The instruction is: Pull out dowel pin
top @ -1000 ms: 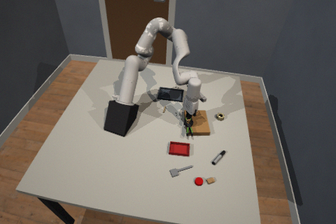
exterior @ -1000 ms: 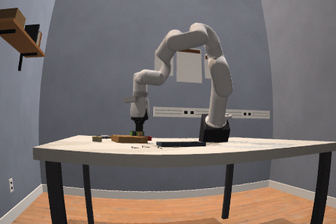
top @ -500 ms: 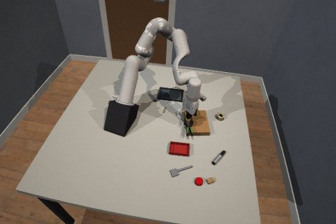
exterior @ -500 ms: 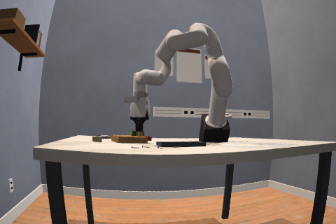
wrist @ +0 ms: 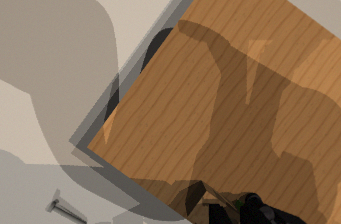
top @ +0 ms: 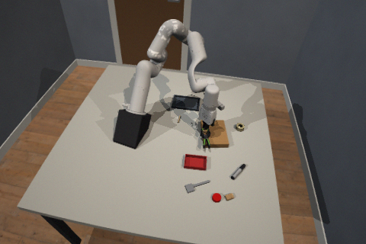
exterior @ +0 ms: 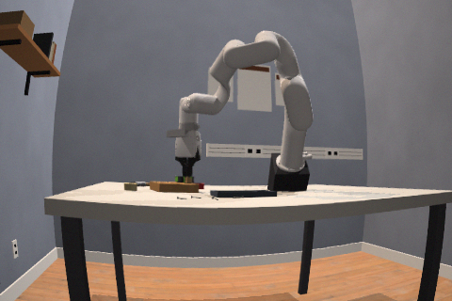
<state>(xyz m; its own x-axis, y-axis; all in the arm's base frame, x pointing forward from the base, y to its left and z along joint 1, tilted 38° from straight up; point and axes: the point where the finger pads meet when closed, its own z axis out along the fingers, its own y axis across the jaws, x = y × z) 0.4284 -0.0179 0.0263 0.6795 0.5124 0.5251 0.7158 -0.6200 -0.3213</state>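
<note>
The dowel pin lies 20 mm below my hand. From my hand the other things lie so: red tray (230 mm to the right, 70 mm below, 40 mm behind); small wooden block (40 mm below); loose dowel (170 mm behind, 100 mm to the left, 70 mm below).
</note>
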